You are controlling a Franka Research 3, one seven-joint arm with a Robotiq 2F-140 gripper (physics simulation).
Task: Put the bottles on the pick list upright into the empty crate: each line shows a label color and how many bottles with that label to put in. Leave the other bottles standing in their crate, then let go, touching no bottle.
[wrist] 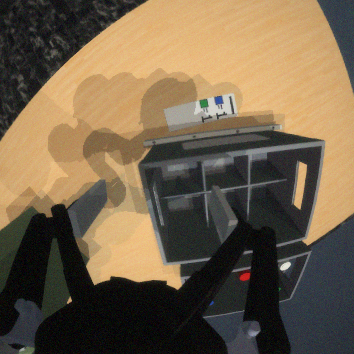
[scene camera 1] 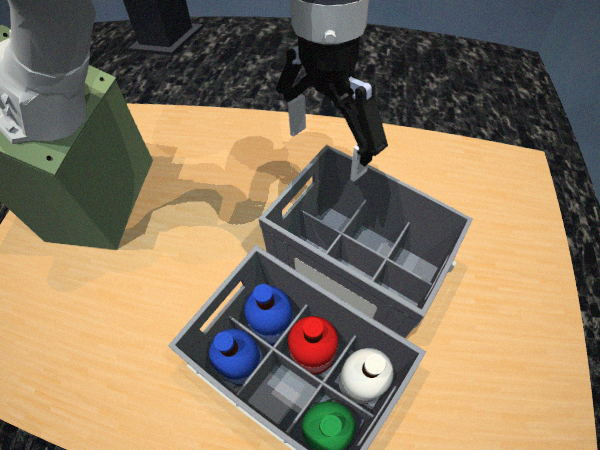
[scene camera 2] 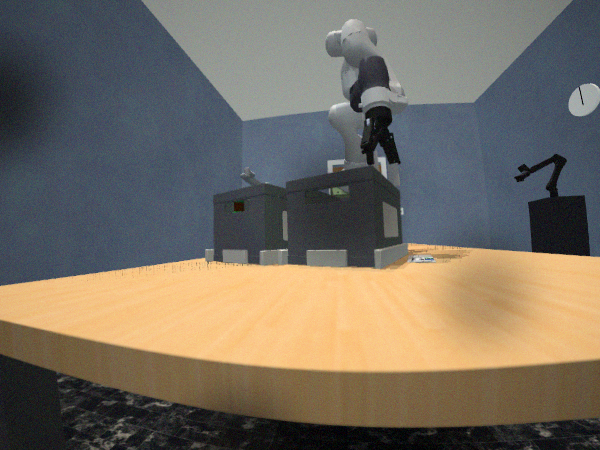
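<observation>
The empty crate (scene camera 1: 425, 200) (scene camera 2: 330, 225) (wrist: 190, 250) has six bare compartments. Beside it, the bottle crate (scene camera 1: 325, 302) (scene camera 2: 240, 230) holds two blue bottles (scene camera 1: 268, 315) (scene camera 1: 234, 356), a red bottle (scene camera 1: 313, 347) (wrist: 244, 276), a white bottle (scene camera 1: 366, 377) (wrist: 285, 266) and a green bottle (scene camera 1: 328, 430), all upright; one compartment is bare. The pick list (wrist: 182, 116) (scene camera 2: 421, 259) shows a green and a blue square; its counts are too small to read surely. My gripper (scene camera 1: 327, 155) (scene camera 2: 384, 162) (wrist: 157, 193) is open and empty, above and near the empty crate's edge, away from the bottles.
The crates stand side by side on the wooden table (scene camera 1: 520, 300) (scene camera 2: 300, 325) (wrist: 285, 60). The green robot base (scene camera 1: 100, 175) stands at the left in scene camera 1. A black arm on a dark pedestal (scene camera 2: 557, 225) stands beyond the table.
</observation>
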